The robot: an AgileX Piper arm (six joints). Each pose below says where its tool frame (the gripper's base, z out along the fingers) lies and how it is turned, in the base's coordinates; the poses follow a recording.
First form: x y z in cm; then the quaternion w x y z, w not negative.
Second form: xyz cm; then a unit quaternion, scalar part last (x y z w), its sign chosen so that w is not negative. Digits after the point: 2 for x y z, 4 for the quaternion.
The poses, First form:
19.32, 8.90, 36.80, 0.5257, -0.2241, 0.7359, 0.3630
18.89, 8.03, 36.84, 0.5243, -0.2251, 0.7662, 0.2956
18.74, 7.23, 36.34, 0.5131, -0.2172, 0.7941, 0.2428
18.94, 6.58, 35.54, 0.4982, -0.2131, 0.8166, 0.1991
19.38, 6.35, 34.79, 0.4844, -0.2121, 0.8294, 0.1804
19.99, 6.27, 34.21, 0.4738, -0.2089, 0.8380, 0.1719
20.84, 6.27, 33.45, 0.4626, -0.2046, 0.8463, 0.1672
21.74, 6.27, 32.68, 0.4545, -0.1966, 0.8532, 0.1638
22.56, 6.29, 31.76, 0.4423, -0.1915, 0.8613, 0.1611
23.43, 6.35, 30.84, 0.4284, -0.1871, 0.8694, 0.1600
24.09, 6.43, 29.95, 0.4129, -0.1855, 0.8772, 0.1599
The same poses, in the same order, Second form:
19.32, 8.90, 36.80, -0.2241, 0.7359, 0.3630, 0.5257
18.89, 8.03, 36.84, -0.2251, 0.7662, 0.2956, 0.5243
18.74, 7.23, 36.34, -0.2172, 0.7941, 0.2428, 0.5131
18.94, 6.58, 35.54, -0.2131, 0.8166, 0.1991, 0.4982
19.38, 6.35, 34.79, -0.2121, 0.8294, 0.1804, 0.4844
19.99, 6.27, 34.21, -0.2089, 0.8380, 0.1719, 0.4738
20.84, 6.27, 33.45, -0.2046, 0.8463, 0.1672, 0.4626
21.74, 6.27, 32.68, -0.1966, 0.8532, 0.1638, 0.4545
22.56, 6.29, 31.76, -0.1915, 0.8613, 0.1611, 0.4423
23.43, 6.35, 30.84, -0.1871, 0.8694, 0.1600, 0.4284
24.09, 6.43, 29.95, -0.1855, 0.8772, 0.1599, 0.4129

